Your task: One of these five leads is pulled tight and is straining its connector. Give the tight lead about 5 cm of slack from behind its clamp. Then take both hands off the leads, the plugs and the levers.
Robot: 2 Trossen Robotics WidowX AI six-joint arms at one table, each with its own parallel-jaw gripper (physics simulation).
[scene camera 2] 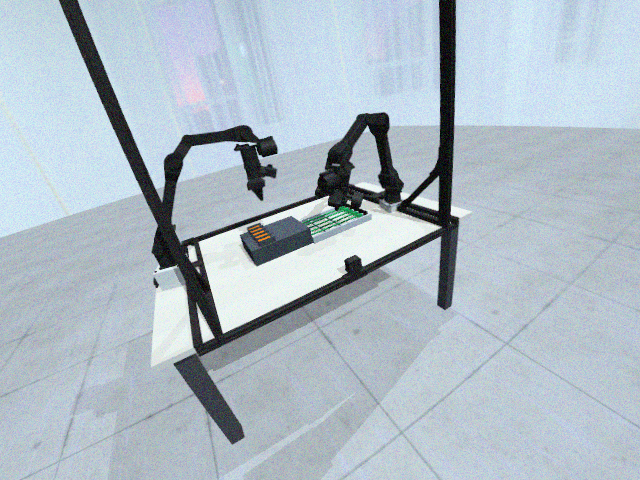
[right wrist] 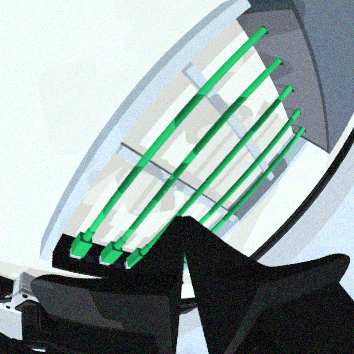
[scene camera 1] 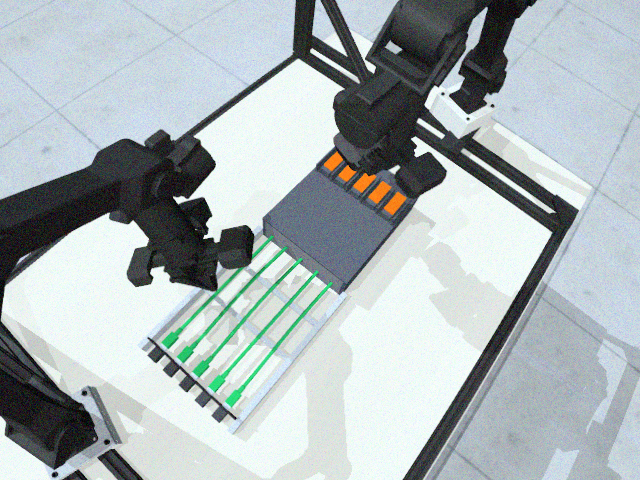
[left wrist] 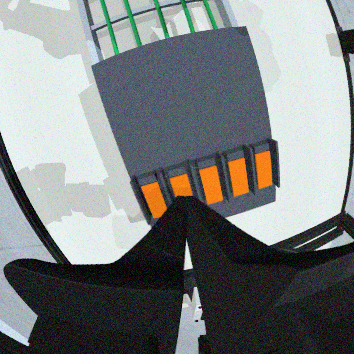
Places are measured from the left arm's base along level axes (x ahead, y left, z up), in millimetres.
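Pixels of known places: left gripper, fingertip midpoint: (scene camera 2: 262, 200) (left wrist: 183, 203); right gripper, fingertip midpoint: (scene camera 2: 336, 210) (right wrist: 182, 222) (scene camera 1: 215, 289); left arm's base, origin of the base link: (scene camera 2: 170, 263) (scene camera 1: 467, 100); right arm's base, origin of the base link: (scene camera 2: 393, 200) (right wrist: 37, 308) (scene camera 1: 70, 432).
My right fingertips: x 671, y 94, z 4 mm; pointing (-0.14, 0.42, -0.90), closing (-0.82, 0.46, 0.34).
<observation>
Ahead of a thing's pixels: the offset from my right fingertips to its top centre. "spot": to the spot under its first point. Level surfaces: height alone.
Green leads (scene camera 1: 326, 288) (left wrist: 132, 22) (right wrist: 200, 94) run nearly straight from the dark housing @(276 mm back, 22 mm right, 8 mm up) (scene camera 1: 330, 222) (scene camera 2: 281, 237) (left wrist: 185, 105) to green plugs (scene camera 1: 233, 397) (right wrist: 81, 245). Which lead is tight I cannot tell. Orange levers (scene camera 1: 394, 203) (scene camera 2: 262, 236) (left wrist: 211, 185) stand in a row at the housing's far end, at similar angles. My left gripper (scene camera 2: 260, 198) (left wrist: 183, 203) is shut and empty, high above the lever end; its tips cover part of the second lever from the left in its wrist view. My right gripper (scene camera 1: 214, 288) (right wrist: 182, 222) is shut and empty over the leads, hiding some plugs in its wrist view.
A pale ladder-like frame (scene camera 1: 286, 364) (scene camera 2: 342, 232) lies under the leads, with a black connector strip @(spot: 122 mm ahead, 13 mm left, 51 mm down) (right wrist: 65, 255) across its end. Dark lever walls (left wrist: 278, 164) separate the levers. Black rails (scene camera 1: 496, 335) edge the white table @(80 mm down) (scene camera 1: 382, 351), and uprights (scene camera 2: 447, 103) rise from it.
</observation>
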